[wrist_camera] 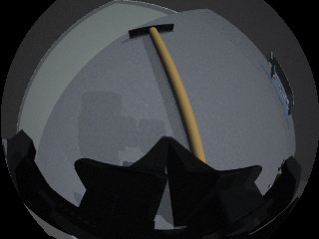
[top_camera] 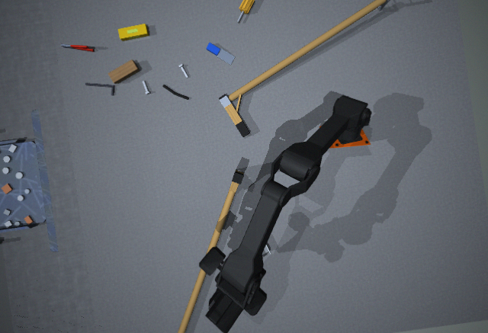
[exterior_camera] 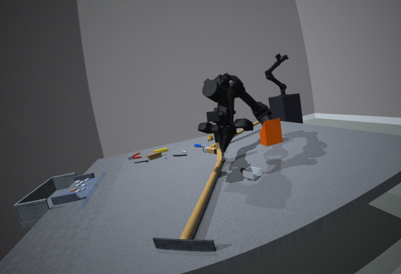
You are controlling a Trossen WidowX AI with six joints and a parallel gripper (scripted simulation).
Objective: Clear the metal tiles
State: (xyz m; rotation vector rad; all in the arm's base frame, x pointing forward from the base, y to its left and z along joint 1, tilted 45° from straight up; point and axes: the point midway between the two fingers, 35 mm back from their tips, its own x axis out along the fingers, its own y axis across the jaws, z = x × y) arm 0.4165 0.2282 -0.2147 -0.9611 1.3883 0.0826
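Right now my gripper tip is 70 mm above the long scraper, 60 mm short of it and 30 mm to the left of it. Round my gripper tip: hex key: 620 mm to the right, 270 mm ahead, 120 mm below; blue putty knife: 660 mm to the right, 120 mm below, 110 mm behind; small metal scoop: 120 mm below, 110 mm behind, 50 mm to the right.
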